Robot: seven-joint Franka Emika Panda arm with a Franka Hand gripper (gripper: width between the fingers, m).
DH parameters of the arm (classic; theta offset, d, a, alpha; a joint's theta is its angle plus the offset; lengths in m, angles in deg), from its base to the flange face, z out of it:
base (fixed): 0 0 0 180
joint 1: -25.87 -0.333 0 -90
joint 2: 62.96 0 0 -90
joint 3: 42.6 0.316 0.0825 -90
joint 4: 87.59 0 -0.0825 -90
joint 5: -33.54 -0.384 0 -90
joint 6: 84.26 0 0.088 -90
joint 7: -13.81 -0.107 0 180
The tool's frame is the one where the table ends.
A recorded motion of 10 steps. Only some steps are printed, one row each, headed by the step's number.
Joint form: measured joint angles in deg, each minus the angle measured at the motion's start. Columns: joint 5, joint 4, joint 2, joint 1, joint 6, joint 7, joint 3.
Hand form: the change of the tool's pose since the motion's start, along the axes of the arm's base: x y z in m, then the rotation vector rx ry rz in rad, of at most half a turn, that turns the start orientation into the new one. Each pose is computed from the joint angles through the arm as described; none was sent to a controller.
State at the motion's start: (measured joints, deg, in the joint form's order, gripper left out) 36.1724 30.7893 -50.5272 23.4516 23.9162 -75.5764 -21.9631
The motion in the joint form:
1: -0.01 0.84 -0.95 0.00 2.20 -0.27 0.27
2: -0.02 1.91 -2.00 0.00 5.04 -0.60 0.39
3: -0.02 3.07 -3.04 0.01 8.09 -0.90 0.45
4: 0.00 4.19 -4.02 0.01 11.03 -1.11 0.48
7: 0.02 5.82 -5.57 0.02 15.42 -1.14 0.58
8: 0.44 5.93 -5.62 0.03 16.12 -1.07 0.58
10: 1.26 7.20 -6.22 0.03 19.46 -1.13 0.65
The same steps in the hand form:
1: 0.0039 0.0031 -0.0115 0.0084 -0.0053 0.0033
2: 0.0087 0.0051 -0.0247 0.0205 -0.0154 0.0038
3: 0.0133 0.0065 -0.0381 0.0337 -0.0274 0.0038
4: 0.0171 0.0076 -0.0508 0.0463 -0.0393 0.0047
7: 0.0221 0.0094 -0.0702 0.0653 -0.0556 0.0114
8: 0.0231 0.0095 -0.0703 0.0635 -0.0662 0.0172
10: 0.0250 0.0103 -0.0801 0.0675 -0.0924 0.0296

